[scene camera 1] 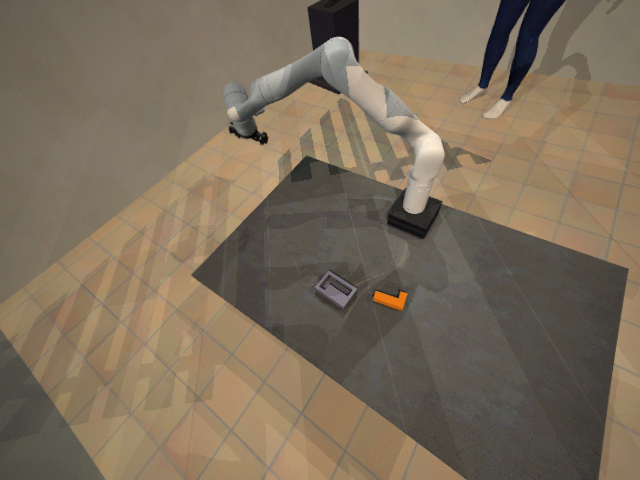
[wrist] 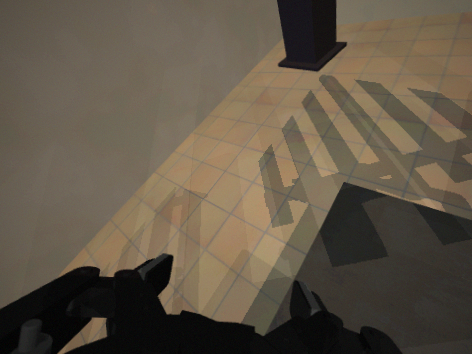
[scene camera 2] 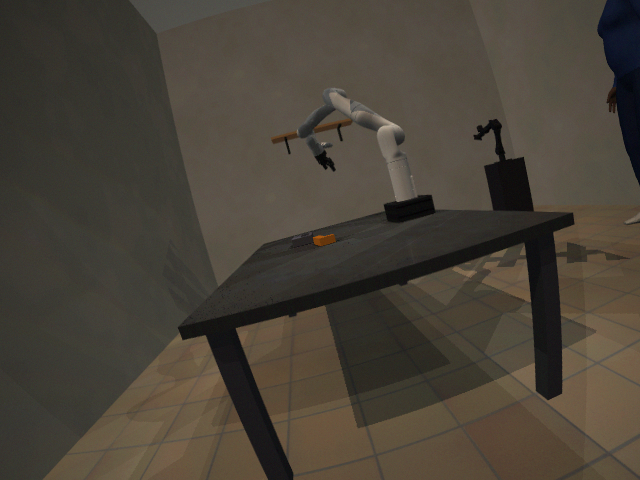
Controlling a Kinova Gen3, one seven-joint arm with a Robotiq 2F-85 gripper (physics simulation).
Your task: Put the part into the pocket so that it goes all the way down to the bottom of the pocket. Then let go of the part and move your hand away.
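Seen in the pictures: gripper, fingertip midpoint: point(scene camera 1: 250, 139) point(wrist: 230, 281) point(scene camera 2: 330, 169); arm's base at its link origin: point(scene camera 1: 413, 205) point(scene camera 2: 406, 199).
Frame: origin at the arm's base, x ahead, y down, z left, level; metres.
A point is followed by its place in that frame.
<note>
The orange L-shaped part point(scene camera 1: 387, 300) @[x 0.397, y 0.049, z 0.172 m] point(scene camera 2: 324, 240) @[x 0.366, y 0.062, z 0.224 m] lies flat on the dark table. The grey block point(scene camera 1: 338, 296) @[x 0.509, y 0.043, z 0.030 m] point(scene camera 2: 301, 240) @[x 0.485, y 0.057, z 0.068 m] with the L-shaped pocket sits beside it, a small gap apart in scene camera 1, its pocket facing up and empty. My gripper point(scene camera 1: 248, 137) @[x 0.330, y -0.268, z -0.604 m] point(scene camera 2: 328, 166) @[x 0.330, y -0.268, z -0.604 m] point(wrist: 230, 281) @[x 0.330, y -0.268, z -0.604 m] is open with nothing between its fingers. It hangs high in the air, well away from the part and the block, beyond the table's edge in scene camera 1. The part and the block do not show in the wrist view.
The dark table point(scene camera 1: 465, 335) @[x 0.310, y 0.079, z 0.433 m] point(scene camera 2: 361, 260) @[x 0.234, y 0.079, z 0.636 m] point(wrist: 410, 295) @[x 0.154, y 0.079, z -0.483 m] carries the arm's black base point(scene camera 1: 413, 219) @[x 0.063, y 0.001, z 0.042 m] point(scene camera 2: 409, 207) @[x 0.012, y 0.029, z 0.098 m]. A dark pedestal point(scene camera 1: 334, 31) point(scene camera 2: 509, 183) point(wrist: 310, 30) stands on the floor behind. An orange wall shelf point(scene camera 2: 281, 138) is on the wall. A person point(scene camera 1: 516, 51) point(scene camera 2: 628, 67) stands off to the side.
</note>
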